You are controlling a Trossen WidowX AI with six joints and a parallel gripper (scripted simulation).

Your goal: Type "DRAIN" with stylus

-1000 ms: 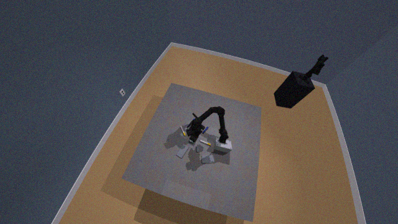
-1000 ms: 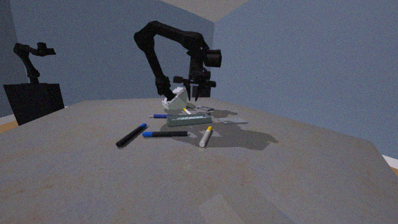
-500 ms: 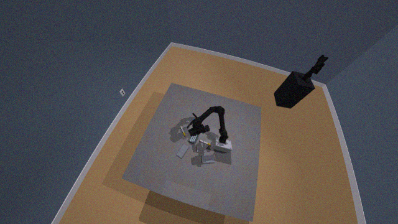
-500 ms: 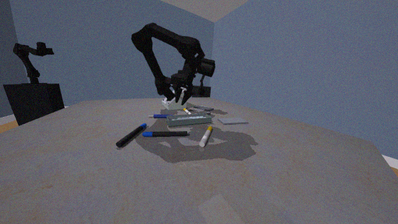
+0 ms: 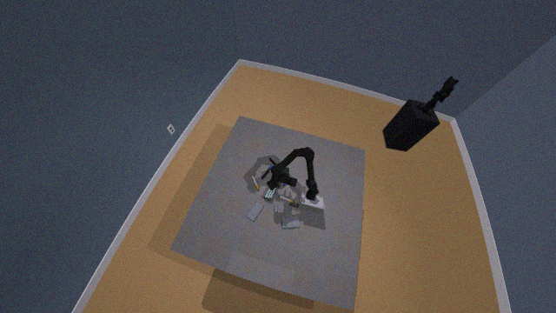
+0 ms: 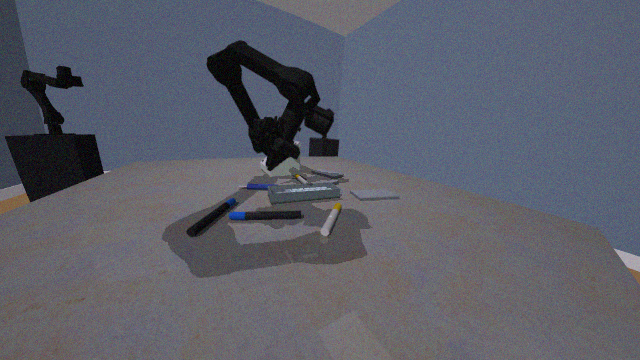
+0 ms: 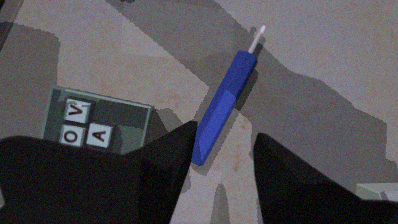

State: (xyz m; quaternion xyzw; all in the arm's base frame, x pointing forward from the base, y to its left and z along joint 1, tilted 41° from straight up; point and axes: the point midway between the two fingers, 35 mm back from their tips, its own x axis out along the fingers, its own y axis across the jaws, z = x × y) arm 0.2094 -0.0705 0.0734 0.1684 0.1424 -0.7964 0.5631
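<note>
Right now my gripper tip is 30 mm past the stylus, 40 mm to the left of it and 60 mm above it. Also, from my gripper tip: stylus tip: 50 mm behind, 70 mm to the right, 60 mm below; flat grey pad: 190 mm ahead, 260 mm to the left, 60 mm below.
</note>
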